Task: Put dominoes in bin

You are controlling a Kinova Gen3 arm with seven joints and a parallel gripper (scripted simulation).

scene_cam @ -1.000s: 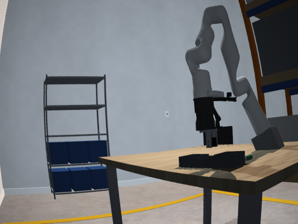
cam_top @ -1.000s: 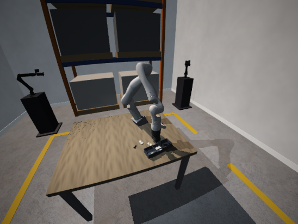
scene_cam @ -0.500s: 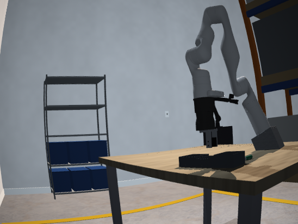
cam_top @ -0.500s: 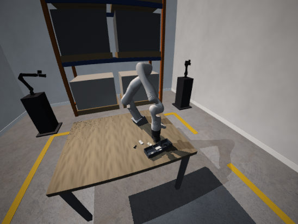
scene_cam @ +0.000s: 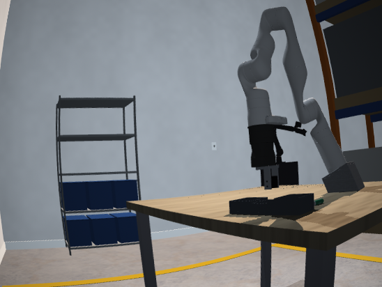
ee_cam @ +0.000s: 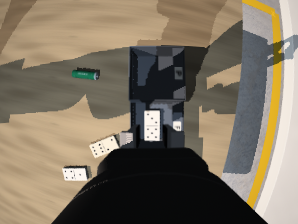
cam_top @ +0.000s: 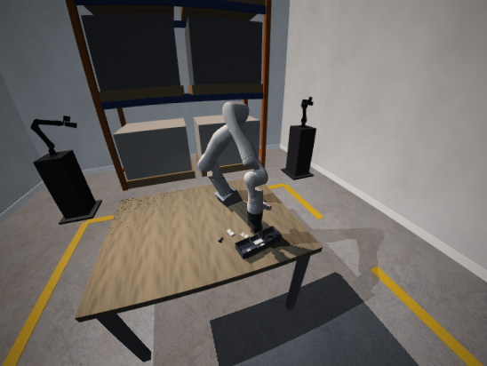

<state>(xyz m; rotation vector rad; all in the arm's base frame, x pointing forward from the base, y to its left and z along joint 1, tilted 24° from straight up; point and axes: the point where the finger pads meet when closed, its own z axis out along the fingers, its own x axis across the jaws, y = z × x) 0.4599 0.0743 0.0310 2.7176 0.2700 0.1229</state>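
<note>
Right now my hand is 13 cm past the green cylinder, 7 cm to the right of it and 8 cm above it. The rest, counted from my hand: dark piece: 9 cm behind, 19 cm to the right, 8 cm below.
</note>
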